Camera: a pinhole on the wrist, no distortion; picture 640 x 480 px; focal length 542.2 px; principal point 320.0 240.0 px. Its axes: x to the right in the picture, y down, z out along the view. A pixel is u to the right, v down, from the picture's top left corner.
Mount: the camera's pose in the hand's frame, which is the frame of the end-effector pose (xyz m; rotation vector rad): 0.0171 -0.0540 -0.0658 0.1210 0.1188 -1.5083
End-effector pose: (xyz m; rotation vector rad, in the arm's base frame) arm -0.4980 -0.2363 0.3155 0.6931 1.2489 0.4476
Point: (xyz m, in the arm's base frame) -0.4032 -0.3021 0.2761
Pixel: 284 219
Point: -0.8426 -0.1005 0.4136
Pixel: behind the camera
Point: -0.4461 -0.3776 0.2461
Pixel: 564 54
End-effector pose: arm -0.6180 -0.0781 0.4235 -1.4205 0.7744 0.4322
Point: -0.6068 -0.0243 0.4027
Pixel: outside the picture
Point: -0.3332 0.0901 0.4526
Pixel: 499 455
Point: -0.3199 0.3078 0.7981
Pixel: 596 81
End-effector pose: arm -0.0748 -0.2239 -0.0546 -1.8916 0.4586 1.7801
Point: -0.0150 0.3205 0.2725
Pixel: outside the picture
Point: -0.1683 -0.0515 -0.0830
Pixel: 309 281
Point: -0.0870 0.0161 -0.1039
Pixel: 551 349
